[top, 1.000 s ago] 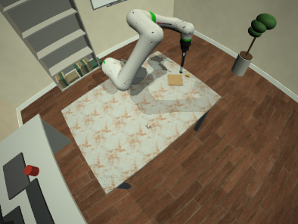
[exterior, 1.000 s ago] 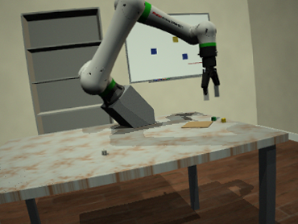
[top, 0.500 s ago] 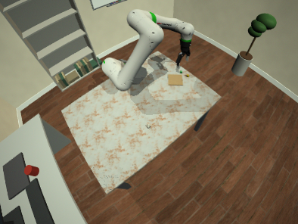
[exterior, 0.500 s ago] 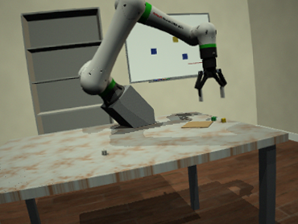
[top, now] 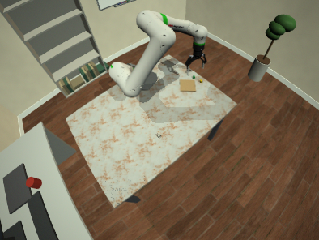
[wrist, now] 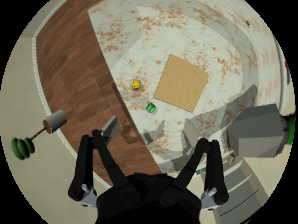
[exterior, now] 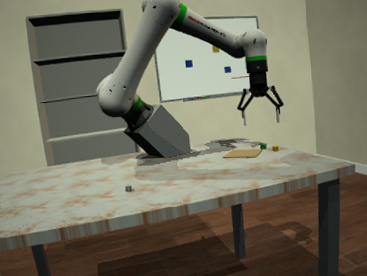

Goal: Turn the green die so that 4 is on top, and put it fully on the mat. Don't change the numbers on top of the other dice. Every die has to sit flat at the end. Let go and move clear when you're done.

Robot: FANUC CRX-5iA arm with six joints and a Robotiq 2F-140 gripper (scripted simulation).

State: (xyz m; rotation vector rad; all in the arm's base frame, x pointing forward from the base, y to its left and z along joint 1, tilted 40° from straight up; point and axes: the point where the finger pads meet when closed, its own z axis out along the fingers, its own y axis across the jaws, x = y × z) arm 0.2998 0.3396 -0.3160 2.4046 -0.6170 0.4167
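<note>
The green die is 110 mm below my hand. The rest, counted from my hand: tan mat (120 mm to the right, 120 mm below, 10 mm ahead); grey die (660 mm to the right, 160 mm ahead, 110 mm below); yellow die (110 mm below, 80 mm ahead).
</note>
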